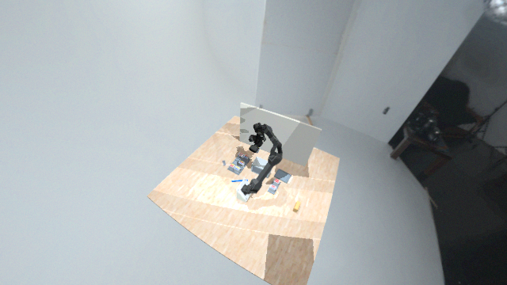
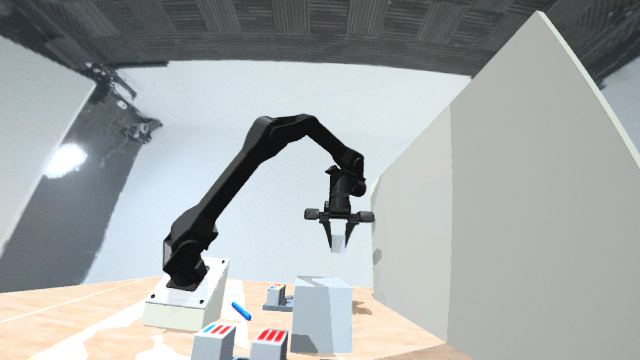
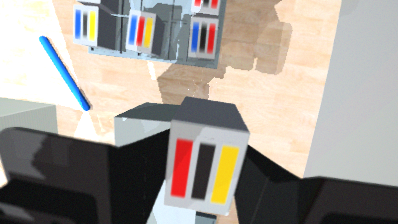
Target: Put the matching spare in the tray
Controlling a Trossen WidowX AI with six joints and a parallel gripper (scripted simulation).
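The tray is 28 cm to the right of my gripper tip and 17 cm below it. From my gripper tip the other things lie so: tall panel: 20 cm ahead, 8 cm to the right, 5 cm above; blue pen: 24 cm behind, 1 cm to the left, 16 cm below; mounted unit: 5 cm behind, 9 cm to the right, 12 cm below.
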